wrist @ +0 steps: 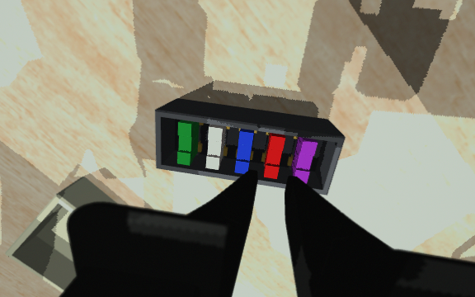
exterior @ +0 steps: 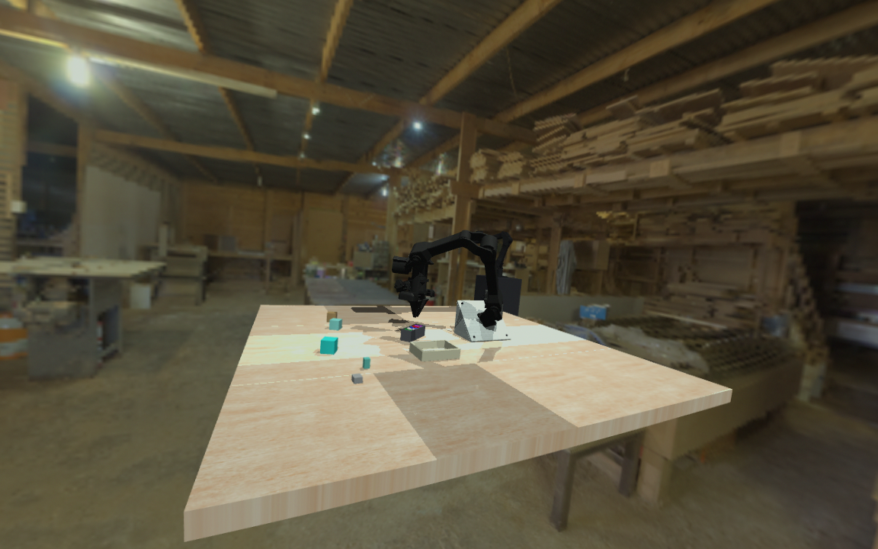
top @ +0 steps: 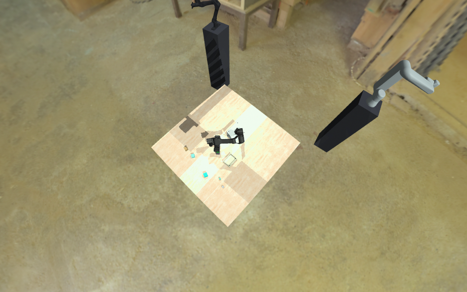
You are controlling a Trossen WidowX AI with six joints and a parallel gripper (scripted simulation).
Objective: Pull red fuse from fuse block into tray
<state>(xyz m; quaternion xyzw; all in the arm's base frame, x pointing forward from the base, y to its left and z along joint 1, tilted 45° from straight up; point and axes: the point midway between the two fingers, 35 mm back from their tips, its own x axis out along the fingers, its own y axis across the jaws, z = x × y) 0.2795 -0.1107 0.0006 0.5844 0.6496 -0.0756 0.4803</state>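
My gripper tip is 5 cm above the red fuse. Round my gripper tip: white fuse: 5 cm below, 3 cm ahead, 2 cm to the left; blue fuse: 5 cm below, 1 cm to the left, 1 cm ahead; purple fuse: 5 cm below, 2 cm behind, 1 cm to the right.
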